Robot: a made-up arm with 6 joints. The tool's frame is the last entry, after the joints.
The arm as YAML. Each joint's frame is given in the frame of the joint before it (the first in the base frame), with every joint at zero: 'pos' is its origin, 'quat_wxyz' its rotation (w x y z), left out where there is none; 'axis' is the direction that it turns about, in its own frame. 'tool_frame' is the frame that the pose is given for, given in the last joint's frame.
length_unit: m
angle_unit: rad
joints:
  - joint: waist
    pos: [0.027, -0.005, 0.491]
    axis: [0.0, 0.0, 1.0]
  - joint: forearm
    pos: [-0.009, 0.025, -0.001]
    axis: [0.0, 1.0, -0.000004]
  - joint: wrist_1
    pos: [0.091, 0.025, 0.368]
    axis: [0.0, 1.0, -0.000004]
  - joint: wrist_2
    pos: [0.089, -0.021, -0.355]
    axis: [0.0, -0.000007, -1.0]
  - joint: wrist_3
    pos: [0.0, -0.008, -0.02]
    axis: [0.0, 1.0, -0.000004]
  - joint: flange
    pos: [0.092, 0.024, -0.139]
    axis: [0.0, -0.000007, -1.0]
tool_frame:
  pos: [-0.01, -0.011, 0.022]
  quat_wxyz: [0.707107, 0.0, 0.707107, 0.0]
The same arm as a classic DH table. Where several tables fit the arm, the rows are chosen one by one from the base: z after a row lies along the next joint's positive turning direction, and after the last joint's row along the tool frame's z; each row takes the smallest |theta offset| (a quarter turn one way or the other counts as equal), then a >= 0, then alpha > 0; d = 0 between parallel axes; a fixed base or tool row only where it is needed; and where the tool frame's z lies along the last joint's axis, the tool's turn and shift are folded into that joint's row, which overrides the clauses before.
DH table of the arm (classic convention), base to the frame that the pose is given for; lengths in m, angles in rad. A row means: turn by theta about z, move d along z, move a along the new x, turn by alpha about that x. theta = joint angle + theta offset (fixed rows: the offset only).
base (fixed): d 0.0000; theta offset -0.1831; a 0.0275; alpha 0.0000
waist: d 0.4900; theta offset 0.1831; a -0.0090; alpha -1.5708
forearm: d 0.0000; theta offset -1.3284; a 0.3791; alpha 0.0000
wrist_1: d 0.0290; theta offset 1.3284; a 0.0890; alpha -1.5708
wrist_2: d 0.3750; theta offset 0.0000; a 0.0000; alpha 1.5708
wrist_3: d 0.0160; theta offset 0.0000; a 0.0920; alpha -1.5708
flange: d 0.1170; theta offset 1.5708; a 0.0110; alpha 1.5708
tool (fixed): d -0.0100; theta offset 1.5708; a 0.0000; alpha 0.0000

